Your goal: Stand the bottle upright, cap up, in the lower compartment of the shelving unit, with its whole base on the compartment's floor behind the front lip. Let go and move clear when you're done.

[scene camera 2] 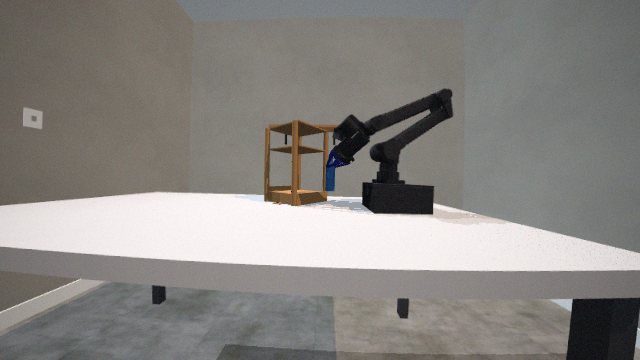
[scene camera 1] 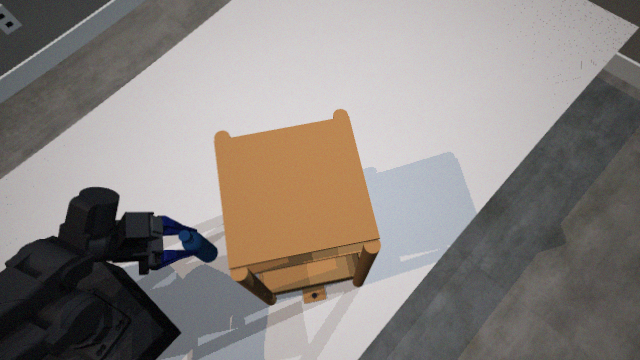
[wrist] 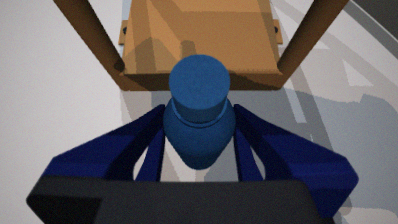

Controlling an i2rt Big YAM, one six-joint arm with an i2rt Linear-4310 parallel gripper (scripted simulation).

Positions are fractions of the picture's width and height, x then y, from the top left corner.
Scene:
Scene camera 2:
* wooden shelving unit: 0.45, 0.54
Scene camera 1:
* bottle: 0.33, 0.70
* wooden shelving unit: 0.46, 0.58
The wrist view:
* my gripper: 0.50, 0.51
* bottle: 0.50, 0.54
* wooden shelving unit: 0.62, 0.20

